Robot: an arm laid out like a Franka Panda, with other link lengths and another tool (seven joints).
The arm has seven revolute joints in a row. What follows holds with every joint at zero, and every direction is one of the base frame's.
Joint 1 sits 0.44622 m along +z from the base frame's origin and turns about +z.
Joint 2 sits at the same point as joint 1 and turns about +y.
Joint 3 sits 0.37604 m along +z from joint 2 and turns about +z.
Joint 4 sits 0.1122 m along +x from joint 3 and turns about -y.
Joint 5 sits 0.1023 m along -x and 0.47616 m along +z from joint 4 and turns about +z.
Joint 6 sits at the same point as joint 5 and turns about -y.
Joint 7 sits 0.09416 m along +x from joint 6 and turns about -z.
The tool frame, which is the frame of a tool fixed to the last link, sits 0.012 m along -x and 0.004 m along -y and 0.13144 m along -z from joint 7; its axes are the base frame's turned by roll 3.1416, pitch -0.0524 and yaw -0.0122 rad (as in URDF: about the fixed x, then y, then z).
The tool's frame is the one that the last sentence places.
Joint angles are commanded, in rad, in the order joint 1, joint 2, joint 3, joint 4, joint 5, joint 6, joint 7. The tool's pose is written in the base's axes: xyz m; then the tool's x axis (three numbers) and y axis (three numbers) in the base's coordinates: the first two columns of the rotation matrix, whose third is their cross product. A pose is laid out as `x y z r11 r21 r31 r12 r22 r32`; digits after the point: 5 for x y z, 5 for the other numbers.
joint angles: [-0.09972, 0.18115, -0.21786, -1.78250, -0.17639, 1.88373, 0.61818]
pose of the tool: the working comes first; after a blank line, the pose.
Where each joint sits with the arm in this pose, in the base's axes (m; each line is computed from the numbers above, not from the rounded line before):
joint 1: 0.0000 0.0000 0.4462
joint 2: 0.0000 0.0000 0.4462
joint 3: 0.0674 -0.0067 0.8161
joint 4: 0.1722 -0.0416 0.7964
joint 5: 0.6271 -0.1929 0.7107
joint 6: 0.6271 -0.1929 0.7107
joint 7: 0.7178 -0.2173 0.7029
the tool: 0.6899 -0.2335 0.5749

0.68990 -0.23346 0.57487 0.64258 -0.75927 0.10297 -0.76012 -0.61476 0.21044
